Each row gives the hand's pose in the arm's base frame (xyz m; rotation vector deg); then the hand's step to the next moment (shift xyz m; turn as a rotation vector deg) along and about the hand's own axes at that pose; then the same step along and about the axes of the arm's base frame.
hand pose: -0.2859 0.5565 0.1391 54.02 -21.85 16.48
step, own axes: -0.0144 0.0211 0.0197 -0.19 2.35 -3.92
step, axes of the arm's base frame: -0.0251 -0.0056 0.0195 -0.36 4.54 -0.45
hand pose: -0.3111 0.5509 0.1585 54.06 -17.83 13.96
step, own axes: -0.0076 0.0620 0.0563 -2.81 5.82 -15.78
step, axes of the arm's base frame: -0.0367 -0.0118 0.0747 -2.14 16.07 -5.29
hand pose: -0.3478 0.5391 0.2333 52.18 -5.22 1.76
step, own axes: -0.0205 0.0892 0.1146 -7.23 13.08 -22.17
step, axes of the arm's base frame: -0.0338 -0.0356 0.1382 -6.59 25.62 -3.88
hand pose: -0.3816 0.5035 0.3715 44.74 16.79 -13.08
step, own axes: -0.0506 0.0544 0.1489 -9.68 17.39 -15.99
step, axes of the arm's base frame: -0.0046 -0.0648 0.1532 -6.48 24.38 3.94
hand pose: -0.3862 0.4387 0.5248 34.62 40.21 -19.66
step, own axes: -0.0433 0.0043 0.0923 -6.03 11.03 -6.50
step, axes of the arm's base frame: 0.0169 -0.0499 0.0874 -2.22 13.19 4.63
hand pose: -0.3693 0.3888 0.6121 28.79 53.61 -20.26
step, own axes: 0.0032 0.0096 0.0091 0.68 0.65 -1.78
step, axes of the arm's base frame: 0.0126 0.0027 0.0043 -0.50 1.47 -1.28
